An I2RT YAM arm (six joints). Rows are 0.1 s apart.
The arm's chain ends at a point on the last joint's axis. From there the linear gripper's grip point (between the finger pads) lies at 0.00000 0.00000 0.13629 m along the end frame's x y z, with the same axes.
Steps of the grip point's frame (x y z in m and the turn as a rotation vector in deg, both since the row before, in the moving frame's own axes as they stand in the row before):
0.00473 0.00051 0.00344 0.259 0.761 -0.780
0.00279 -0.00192 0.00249 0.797 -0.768 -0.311
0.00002 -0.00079 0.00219 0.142 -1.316 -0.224
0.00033 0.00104 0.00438 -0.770 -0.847 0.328
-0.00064 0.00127 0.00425 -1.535 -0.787 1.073
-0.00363 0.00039 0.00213 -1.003 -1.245 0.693
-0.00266 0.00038 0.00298 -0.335 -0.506 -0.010
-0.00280 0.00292 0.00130 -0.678 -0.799 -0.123
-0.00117 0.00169 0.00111 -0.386 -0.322 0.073
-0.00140 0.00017 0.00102 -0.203 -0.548 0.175
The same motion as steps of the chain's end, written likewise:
0.00292 0.00114 0.00345 0.259 0.761 -0.780
0.00462 -0.00003 0.00252 0.797 -0.768 -0.311
0.00315 -0.00046 0.00223 0.142 -1.316 -0.224
0.00235 -0.00079 0.00441 -0.770 -0.847 0.328
0.00127 -0.00236 0.00431 -1.535 -0.787 1.073
-0.00065 -0.00198 0.00218 -1.003 -1.245 0.693
-0.00146 -0.00042 0.00299 -0.335 -0.506 -0.010
-0.00090 0.00131 0.00132 -0.678 -0.799 -0.123
-0.00040 0.00077 0.00112 -0.386 -0.322 0.073
-0.00010 -0.00031 0.00103 -0.203 -0.548 0.175

